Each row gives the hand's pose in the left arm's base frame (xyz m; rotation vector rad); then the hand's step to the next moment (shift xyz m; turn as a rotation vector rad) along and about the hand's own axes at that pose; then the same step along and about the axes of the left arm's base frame.
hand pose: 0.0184 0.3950 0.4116 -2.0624 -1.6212 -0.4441
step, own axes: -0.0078 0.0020 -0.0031 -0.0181 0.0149 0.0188
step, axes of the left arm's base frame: 0.0001 -0.0084 -0.0019 0.0092 -0.0072 -0.0277
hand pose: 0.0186 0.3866 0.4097 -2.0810 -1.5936 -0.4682
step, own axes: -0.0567 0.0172 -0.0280 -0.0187 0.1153 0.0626
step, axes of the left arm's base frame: 0.0020 -0.0647 -0.0099 0.1052 -0.0044 -0.0805
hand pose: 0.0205 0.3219 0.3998 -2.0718 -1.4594 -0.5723
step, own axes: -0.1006 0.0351 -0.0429 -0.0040 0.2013 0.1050
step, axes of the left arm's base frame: -0.0010 -0.1092 -0.0356 0.1927 0.0101 -0.1197
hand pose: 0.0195 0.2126 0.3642 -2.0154 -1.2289 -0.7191
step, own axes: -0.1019 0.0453 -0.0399 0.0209 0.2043 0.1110
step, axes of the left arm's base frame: -0.0049 -0.1013 -0.0611 0.2062 0.0272 -0.1059
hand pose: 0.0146 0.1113 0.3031 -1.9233 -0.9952 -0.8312
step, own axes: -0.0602 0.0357 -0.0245 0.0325 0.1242 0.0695
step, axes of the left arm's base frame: -0.0024 -0.0547 -0.0501 0.1352 0.0250 -0.0492
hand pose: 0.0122 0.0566 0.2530 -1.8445 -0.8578 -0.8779
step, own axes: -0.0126 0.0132 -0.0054 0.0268 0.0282 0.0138
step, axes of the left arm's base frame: 0.0034 -0.0122 -0.0142 0.0401 0.0077 0.0058
